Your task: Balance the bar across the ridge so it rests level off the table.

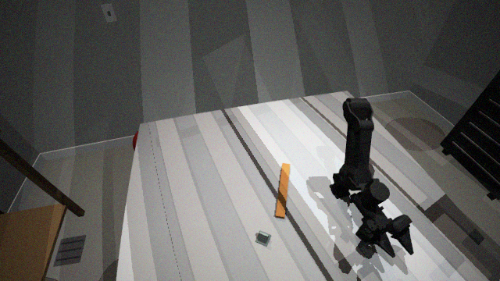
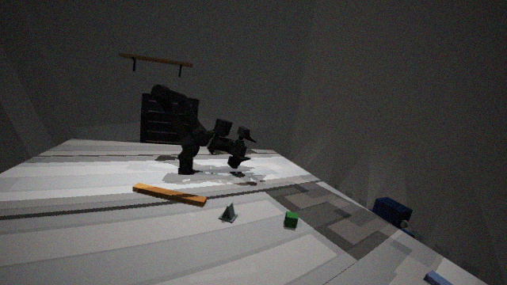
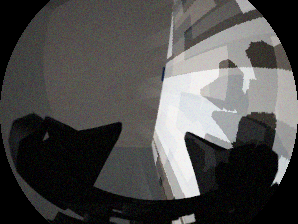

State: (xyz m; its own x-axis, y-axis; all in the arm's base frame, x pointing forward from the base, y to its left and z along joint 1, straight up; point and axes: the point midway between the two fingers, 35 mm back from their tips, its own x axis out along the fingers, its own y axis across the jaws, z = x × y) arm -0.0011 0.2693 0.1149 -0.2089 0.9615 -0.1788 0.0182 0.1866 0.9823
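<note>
My gripper tip is now 230 mm short of the orange wooden bar, 370 mm to the left of it and 100 mm above it. Also, from my gripper tip: green cube (420 mm ahead, 30 mm to the right, 90 mm below).
</note>
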